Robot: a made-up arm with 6 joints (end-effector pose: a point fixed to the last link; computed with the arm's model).
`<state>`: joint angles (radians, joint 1 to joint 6).
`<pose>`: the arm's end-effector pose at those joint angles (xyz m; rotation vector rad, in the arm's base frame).
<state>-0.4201 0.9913 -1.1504 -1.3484 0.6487 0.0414</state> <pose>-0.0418 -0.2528 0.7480 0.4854 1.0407 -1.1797</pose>
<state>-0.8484 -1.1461 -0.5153 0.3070 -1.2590 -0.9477</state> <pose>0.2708 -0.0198 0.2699 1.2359 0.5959 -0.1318</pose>
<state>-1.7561 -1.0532 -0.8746 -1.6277 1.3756 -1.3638</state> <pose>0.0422 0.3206 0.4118 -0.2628 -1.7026 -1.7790</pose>
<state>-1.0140 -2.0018 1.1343 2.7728 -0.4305 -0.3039</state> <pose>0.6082 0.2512 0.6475 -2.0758 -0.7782 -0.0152</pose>
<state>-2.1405 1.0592 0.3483 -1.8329 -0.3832 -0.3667</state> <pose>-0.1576 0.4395 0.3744 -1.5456 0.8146 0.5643</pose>
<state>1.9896 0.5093 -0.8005 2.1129 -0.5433 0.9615</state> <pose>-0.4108 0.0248 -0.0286 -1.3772 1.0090 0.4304</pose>
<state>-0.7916 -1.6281 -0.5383 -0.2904 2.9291 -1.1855</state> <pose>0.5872 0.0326 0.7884 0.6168 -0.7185 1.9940</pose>
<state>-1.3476 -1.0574 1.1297 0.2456 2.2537 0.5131</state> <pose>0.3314 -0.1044 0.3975 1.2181 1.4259 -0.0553</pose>
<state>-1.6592 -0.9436 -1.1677 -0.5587 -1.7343 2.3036</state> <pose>0.4862 0.0953 0.5107 1.0946 1.7857 -2.0389</pose>
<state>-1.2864 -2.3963 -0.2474 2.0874 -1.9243 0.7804</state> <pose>0.6923 0.3654 0.6703 -1.9909 -1.8850 -1.0714</pose>
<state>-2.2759 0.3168 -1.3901 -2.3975 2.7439 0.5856</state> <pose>-0.0411 0.5224 0.3420 -1.3255 2.0660 0.6042</pose>
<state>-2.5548 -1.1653 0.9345 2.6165 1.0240 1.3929</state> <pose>0.1498 -0.0340 0.3389 -0.2705 0.3014 0.9458</pose>
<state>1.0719 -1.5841 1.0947 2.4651 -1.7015 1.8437</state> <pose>0.6191 0.0622 0.8298 0.8305 0.5098 -1.1010</pose>
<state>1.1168 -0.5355 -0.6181 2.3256 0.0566 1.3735</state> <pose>-0.2738 -0.1433 0.5342 -1.7488 1.6871 -0.0564</pose>
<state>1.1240 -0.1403 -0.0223 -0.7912 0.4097 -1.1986</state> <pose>-0.0227 -0.2614 0.4785 0.7960 0.7495 -0.3084</pose>
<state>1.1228 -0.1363 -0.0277 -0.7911 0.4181 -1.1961</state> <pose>-0.0244 -0.2618 0.4793 0.7954 0.7520 -0.3122</pose>
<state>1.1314 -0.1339 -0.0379 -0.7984 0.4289 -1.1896</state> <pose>-0.0264 -0.2630 0.4776 0.8110 0.7560 -0.3222</pose>
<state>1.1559 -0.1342 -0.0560 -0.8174 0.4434 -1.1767</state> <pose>-0.0289 -0.2653 0.4716 0.8530 0.7637 -0.3419</pose>
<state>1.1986 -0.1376 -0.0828 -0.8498 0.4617 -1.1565</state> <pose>-0.0320 -0.2684 0.4602 0.9253 0.7771 -0.3728</pose>
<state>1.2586 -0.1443 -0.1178 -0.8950 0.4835 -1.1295</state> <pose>-0.0360 -0.2714 0.4435 1.0261 0.7992 -0.4152</pose>
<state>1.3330 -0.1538 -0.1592 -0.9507 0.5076 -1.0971</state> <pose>-0.0409 -0.2730 0.4217 1.1498 0.8327 -0.4673</pose>
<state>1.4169 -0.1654 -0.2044 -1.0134 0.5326 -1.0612</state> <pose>-0.0467 -0.2720 0.3963 1.2875 0.8791 -0.5266</pose>
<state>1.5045 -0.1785 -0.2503 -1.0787 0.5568 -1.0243</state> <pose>-0.0529 -0.2676 0.3696 1.4283 0.9378 -0.5889</pose>
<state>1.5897 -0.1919 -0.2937 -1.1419 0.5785 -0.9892</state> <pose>-0.0591 -0.2599 0.3438 1.5611 1.0048 -0.6494</pose>
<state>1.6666 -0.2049 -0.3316 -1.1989 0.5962 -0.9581</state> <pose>-0.0647 -0.2503 0.3212 1.6768 1.0735 -0.7040</pose>
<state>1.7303 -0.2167 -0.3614 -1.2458 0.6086 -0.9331</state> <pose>-0.0692 -0.2403 0.3033 1.7687 1.1356 -0.7487</pose>
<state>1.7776 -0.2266 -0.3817 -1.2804 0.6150 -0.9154</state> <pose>-0.0721 -0.2318 0.2905 1.8344 1.1831 -0.7811</pose>
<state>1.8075 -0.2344 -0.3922 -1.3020 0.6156 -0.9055</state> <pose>-0.0733 -0.2259 0.2827 1.8744 1.2112 -0.8007</pose>
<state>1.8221 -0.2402 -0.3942 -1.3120 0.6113 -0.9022</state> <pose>-0.0730 -0.2229 0.2789 1.8930 1.2205 -0.8087</pose>
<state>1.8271 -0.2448 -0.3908 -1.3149 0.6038 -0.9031</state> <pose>-0.0717 -0.2217 0.2775 1.8987 1.2173 -0.8095</pose>
